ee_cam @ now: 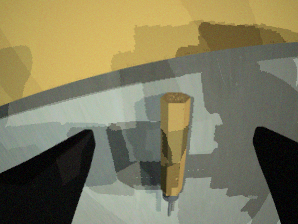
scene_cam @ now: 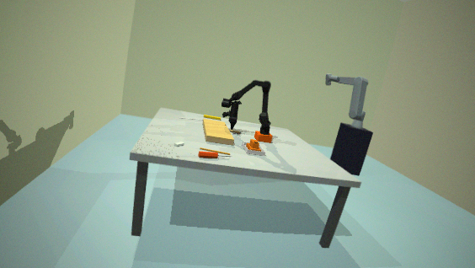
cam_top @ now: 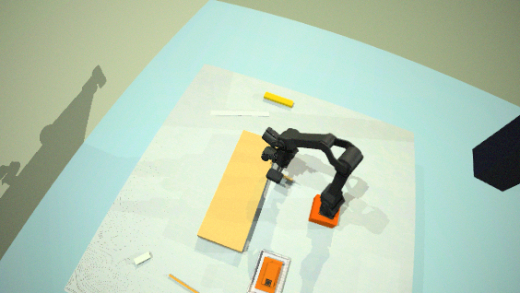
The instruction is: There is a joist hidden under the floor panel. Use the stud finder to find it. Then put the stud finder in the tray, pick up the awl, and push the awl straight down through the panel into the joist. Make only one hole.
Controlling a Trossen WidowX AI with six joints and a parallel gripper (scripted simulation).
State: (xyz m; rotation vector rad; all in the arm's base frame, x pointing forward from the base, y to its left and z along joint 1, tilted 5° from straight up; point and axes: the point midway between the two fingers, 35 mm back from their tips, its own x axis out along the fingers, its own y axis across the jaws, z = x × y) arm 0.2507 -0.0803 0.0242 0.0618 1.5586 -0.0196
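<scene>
Right now my gripper tip is 6 cm past the short pencil-like stick and 2 cm above it. Also, from my gripper tip: yellow bar 40 cm to the right, 18 cm ahead, 2 cm below; then tray 41 cm to the left, 14 cm behind, 1 cm below; then stud finder 42 cm to the left, 14 cm behind, 2 cm above.
</scene>
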